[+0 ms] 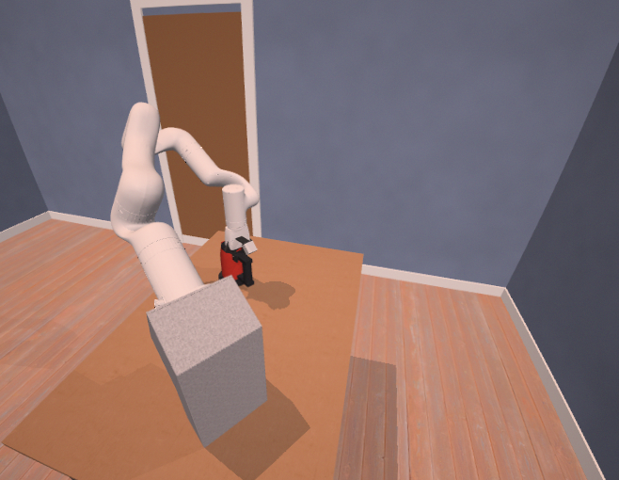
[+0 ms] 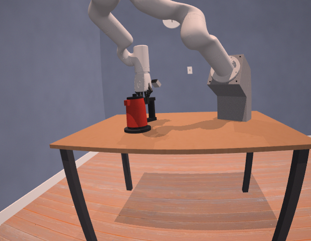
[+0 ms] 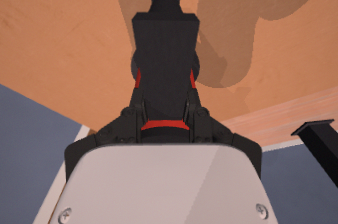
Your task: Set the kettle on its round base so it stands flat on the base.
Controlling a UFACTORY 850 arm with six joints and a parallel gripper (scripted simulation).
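The red kettle lies 1 cm ahead of my hand, 3 cm to the left of it and 5 cm below it. From my hand the other things lie so: round black base (1 cm ahead, 6 cm to the left, 15 cm below).
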